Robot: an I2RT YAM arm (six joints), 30 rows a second.
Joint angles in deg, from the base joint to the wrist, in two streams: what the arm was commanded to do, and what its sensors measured. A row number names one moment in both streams.
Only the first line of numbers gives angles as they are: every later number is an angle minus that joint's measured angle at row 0.
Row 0, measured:
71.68 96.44 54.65 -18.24 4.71 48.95
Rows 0 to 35, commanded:
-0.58 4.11 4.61 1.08 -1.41 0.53
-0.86 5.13 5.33 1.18 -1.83 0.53
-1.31 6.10 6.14 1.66 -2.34 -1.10
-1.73 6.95 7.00 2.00 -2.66 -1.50
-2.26 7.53 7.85 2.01 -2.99 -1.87
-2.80 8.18 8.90 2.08 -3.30 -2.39
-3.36 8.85 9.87 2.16 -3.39 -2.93
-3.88 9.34 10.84 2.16 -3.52 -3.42
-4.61 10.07 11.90 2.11 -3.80 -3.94
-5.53 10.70 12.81 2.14 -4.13 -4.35
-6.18 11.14 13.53 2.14 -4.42 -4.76
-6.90 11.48 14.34 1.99 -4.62 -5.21
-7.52 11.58 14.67 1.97 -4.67 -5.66
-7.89 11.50 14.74 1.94 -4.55 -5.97
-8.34 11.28 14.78 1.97 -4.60 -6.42
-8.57 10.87 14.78 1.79 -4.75 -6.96
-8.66 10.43 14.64 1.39 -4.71 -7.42
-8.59 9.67 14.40 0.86 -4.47 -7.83
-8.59 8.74 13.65 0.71 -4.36 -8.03
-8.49 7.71 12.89 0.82 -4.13 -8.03
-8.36 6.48 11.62 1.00 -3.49 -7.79
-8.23 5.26 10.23 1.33 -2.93 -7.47
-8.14 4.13 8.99 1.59 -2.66 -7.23
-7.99 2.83 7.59 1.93 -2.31 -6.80
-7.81 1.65 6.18 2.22 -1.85 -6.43
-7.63 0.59 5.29 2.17 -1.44 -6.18
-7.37 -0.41 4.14 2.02 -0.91 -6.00
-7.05 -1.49 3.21 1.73 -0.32 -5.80
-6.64 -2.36 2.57 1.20 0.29 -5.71
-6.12 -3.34 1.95 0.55 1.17 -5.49
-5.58 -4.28 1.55 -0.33 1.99 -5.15
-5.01 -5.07 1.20 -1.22 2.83 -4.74
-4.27 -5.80 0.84 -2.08 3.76 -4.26
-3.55 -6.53 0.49 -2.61 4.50 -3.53
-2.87 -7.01 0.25 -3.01 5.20 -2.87
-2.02 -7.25 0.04 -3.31 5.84 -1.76
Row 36, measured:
-3.87 -5.46 1.80 -0.37 1.95 -4.35
